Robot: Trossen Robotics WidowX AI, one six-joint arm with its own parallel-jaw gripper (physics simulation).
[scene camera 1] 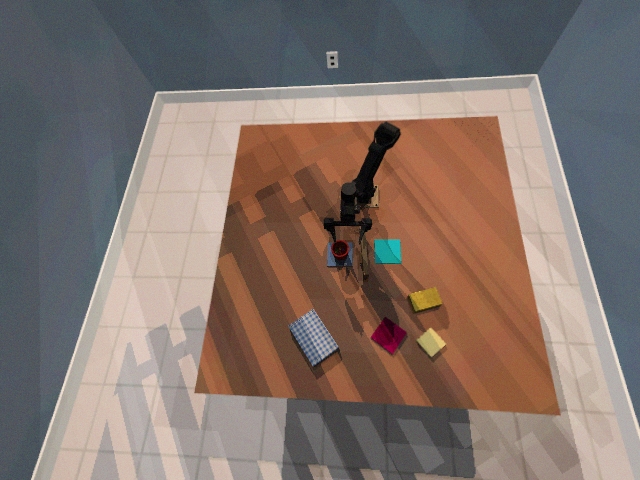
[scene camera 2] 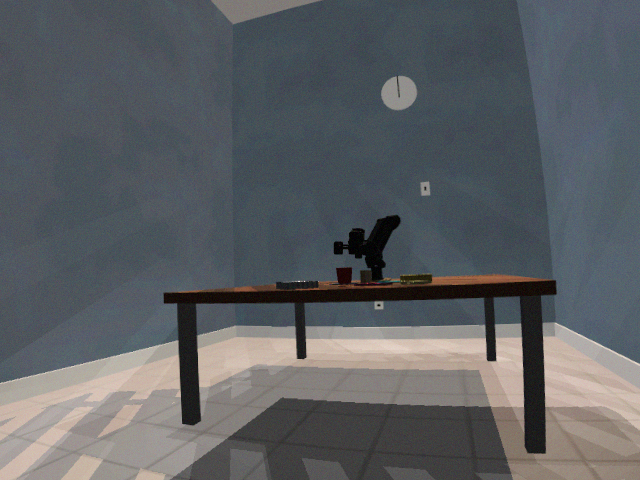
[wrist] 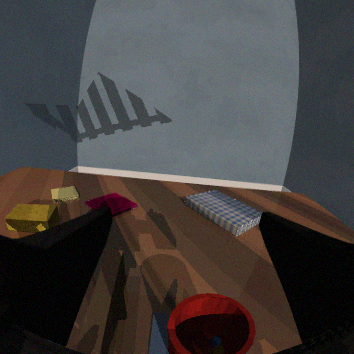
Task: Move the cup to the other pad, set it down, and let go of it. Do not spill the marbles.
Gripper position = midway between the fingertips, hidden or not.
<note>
The gripper (scene camera 1: 347,244) is open and holds nothing.
The gripper is seen too in the wrist view (wrist: 187,218).
</note>
